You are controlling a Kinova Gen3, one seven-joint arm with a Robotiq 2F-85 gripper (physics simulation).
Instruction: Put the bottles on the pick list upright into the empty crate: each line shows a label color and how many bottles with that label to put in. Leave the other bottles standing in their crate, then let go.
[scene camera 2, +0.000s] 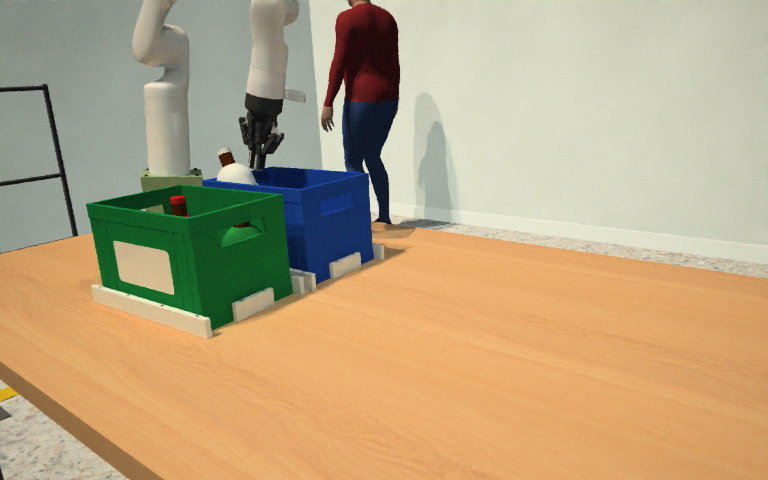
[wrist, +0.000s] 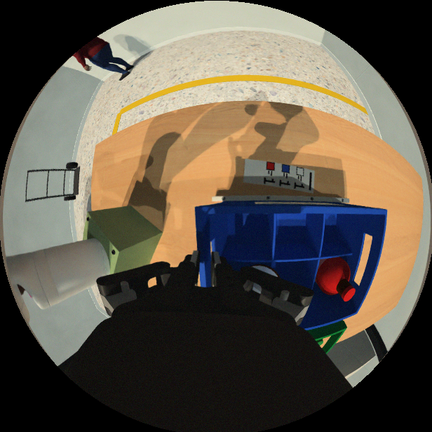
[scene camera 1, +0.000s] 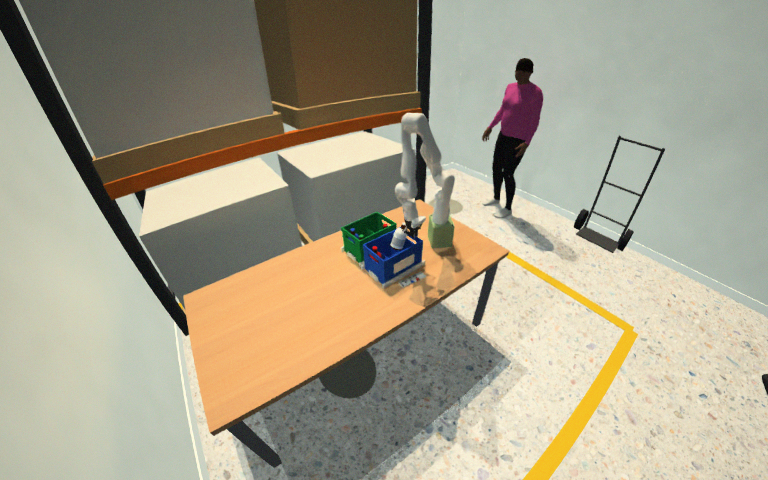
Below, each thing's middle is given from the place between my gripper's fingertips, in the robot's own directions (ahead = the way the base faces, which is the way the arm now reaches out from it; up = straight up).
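White bottle (scene camera 2: 232, 172): 2 cm below my hand, 5 cm ahead of it and 8 cm to the right of it. Pick list (wrist: 269, 173): 18 cm below my hand, 12 cm to the left of it and 10 cm ahead of it.
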